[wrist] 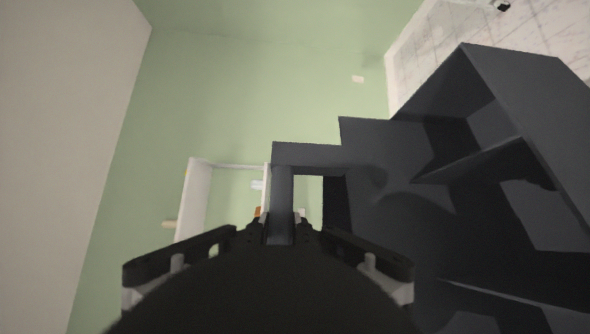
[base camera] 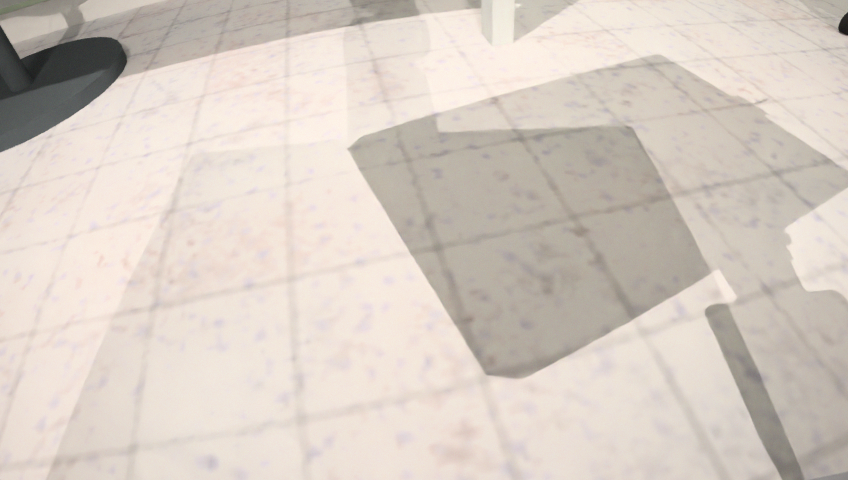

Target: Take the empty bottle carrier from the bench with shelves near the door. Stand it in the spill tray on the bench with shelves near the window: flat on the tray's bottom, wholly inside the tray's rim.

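Places are measured from the arm's base along level axes (x ahead, y down, z left), in centimetres.
Where they show: gripper, fingertip midpoint: [wrist: 280,221].
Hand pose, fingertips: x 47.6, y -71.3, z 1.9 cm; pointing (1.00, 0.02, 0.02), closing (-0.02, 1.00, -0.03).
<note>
Things, the pixels of their top centre, and the offset from my fingertips. "*": a spot on its surface instead. Level surfaces: height alone.
- dark grey empty bottle carrier, middle of its top: [wrist: 265,221] dz -0.1, dx -0.3, dy -1.5 cm
- dark round pedestal foot, surface spot: [base camera: 77,77] * dz +69.9, dx +43.7, dy +108.0 cm
- white leg, surface spot: [base camera: 498,22] * dz -13.2, dx +42.2, dy +106.6 cm
- tiled floor, its level: dy +111.0 cm
The dark grey empty bottle carrier [wrist: 370,145] fills the right part of the wrist view, with its open compartments and dividers showing. My gripper [wrist: 280,221] is shut on the upright-looking bar of its handle [wrist: 281,192], and the carrier hangs to the right of the fingers in that view. The carrier and the gripper do not show in the base camera view. The spill tray cannot be made out in either view.
Beyond the gripper, white shelves [wrist: 192,200] with small items stand by the green wall [wrist: 240,95]. The base camera view shows a dark round pedestal foot [base camera: 77,77] at the left, a white leg [base camera: 498,22] at the top, and shadows on the tiled floor [base camera: 238,356].
</note>
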